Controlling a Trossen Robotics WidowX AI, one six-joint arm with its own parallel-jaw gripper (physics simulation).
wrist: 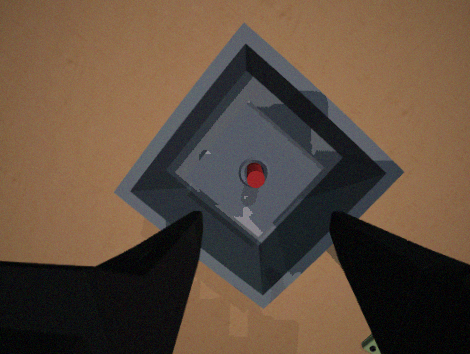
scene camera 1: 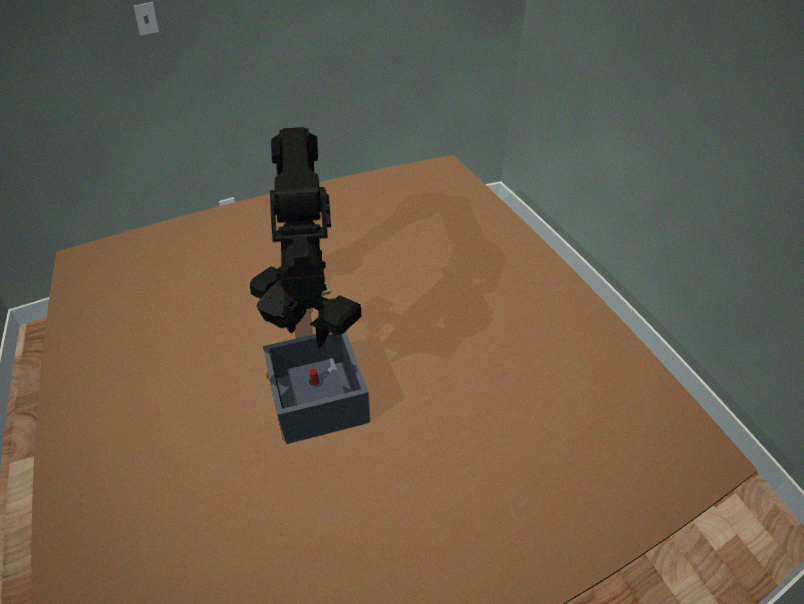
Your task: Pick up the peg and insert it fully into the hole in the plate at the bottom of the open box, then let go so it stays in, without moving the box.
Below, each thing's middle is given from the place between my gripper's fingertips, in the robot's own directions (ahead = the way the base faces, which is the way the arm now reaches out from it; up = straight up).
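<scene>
Dark grey box [wrist: 357,172]: my gripper is 0.13 m above it. Light grey plate [scene camera 1: 330,385]: 0.14 m below my hand.
</scene>
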